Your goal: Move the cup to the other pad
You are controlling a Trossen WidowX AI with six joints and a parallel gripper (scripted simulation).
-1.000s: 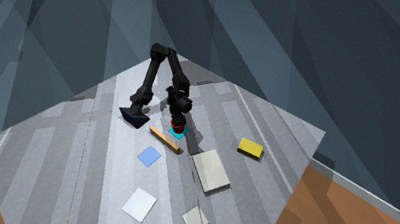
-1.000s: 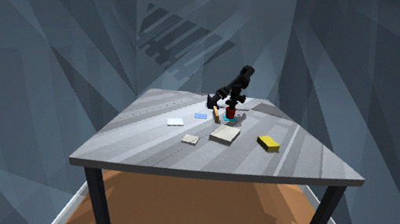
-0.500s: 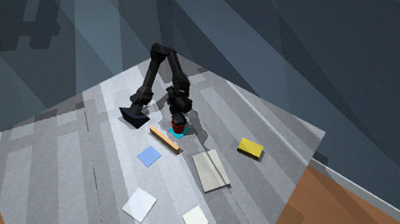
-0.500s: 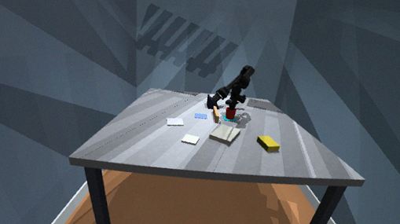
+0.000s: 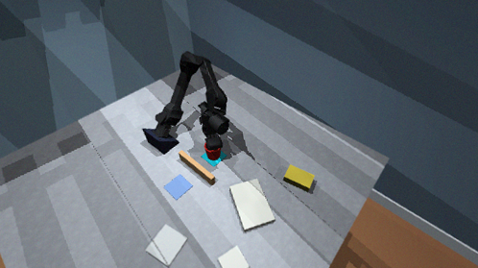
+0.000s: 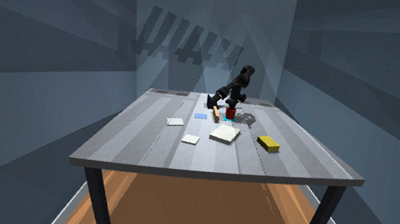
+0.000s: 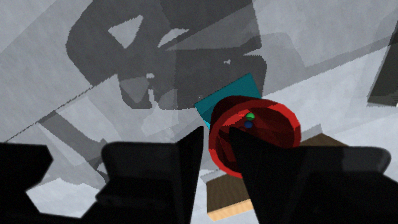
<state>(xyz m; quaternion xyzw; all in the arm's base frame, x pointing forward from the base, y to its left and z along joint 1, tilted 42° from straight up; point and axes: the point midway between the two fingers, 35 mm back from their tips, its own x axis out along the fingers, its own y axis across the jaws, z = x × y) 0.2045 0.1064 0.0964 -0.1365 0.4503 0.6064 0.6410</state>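
Now: gripper tip 3 cm short of the cup, 1 cm to the left of it and 1 cm above it. Also, from my gripper tip: wooden bar 12 cm to the right, 4 cm below, 4 cm ahead; then green marble 4 cm below, 4 cm ahead, 2 cm to the right; then blue marble 4 cm below, 4 cm ahead, 3 cm to the right.
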